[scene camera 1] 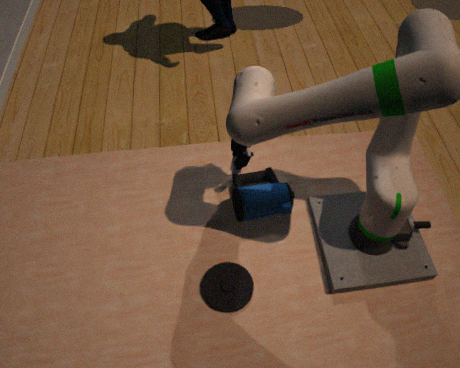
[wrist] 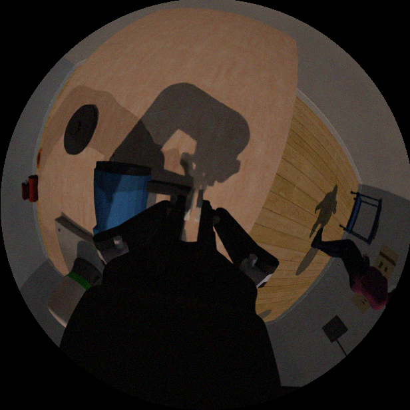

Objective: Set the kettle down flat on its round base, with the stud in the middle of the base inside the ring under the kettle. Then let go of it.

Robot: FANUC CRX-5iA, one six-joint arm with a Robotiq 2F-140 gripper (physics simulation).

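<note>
The blue kettle with dark ends lies on its side on the table, its black handle towards the table's back edge. The ring under the kettle cannot be made out. The round black base lies flat on the table, apart from the kettle, with a small stud at its middle. My gripper is at the handle, pointing down, its fingers nearly together with no thing held between them. Part of the handle is hidden behind one finger in the wrist view.
The arm's grey mounting plate is on the table to the right of the kettle in the scene view. The table's back edge runs close behind the gripper. A person's legs show on the wooden floor beyond.
</note>
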